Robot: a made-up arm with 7 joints.
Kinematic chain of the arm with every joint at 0, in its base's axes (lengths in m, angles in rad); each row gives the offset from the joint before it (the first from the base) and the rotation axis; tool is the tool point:
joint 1: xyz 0 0 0.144 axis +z
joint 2: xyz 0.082 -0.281 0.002 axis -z
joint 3: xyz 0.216 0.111 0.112 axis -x
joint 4: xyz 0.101 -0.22 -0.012 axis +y
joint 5: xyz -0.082 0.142 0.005 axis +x
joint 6: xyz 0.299 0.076 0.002 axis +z
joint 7: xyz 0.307 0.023 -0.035 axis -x
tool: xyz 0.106 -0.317 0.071
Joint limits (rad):
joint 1: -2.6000..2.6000
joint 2: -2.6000..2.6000
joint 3: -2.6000..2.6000
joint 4: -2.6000..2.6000
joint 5: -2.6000..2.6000
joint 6: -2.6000..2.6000
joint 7: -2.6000..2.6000
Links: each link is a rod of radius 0.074 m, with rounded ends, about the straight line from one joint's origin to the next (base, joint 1, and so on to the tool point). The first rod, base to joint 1, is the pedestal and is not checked.
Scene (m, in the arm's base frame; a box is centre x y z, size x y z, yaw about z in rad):
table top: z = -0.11
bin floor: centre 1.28 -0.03 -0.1 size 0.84 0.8 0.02 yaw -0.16
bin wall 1: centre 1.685 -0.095 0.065 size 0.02 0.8 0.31 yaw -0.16
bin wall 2: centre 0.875 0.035 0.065 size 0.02 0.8 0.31 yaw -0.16
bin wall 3: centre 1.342 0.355 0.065 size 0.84 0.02 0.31 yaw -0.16
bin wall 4: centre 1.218 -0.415 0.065 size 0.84 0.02 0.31 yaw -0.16
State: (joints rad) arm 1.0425 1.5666 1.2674 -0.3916 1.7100 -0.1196 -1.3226
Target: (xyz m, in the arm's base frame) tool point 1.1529 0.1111 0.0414
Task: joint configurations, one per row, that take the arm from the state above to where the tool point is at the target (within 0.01 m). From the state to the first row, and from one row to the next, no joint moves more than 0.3 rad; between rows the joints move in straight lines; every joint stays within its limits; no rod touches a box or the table.
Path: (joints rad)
1: 1.0419 1.4367 1.2451 -0.5159 1.8368 -0.3098 -1.2756
2: 1.0413 1.3069 1.2228 -0.6402 1.9637 -0.4999 -1.2285

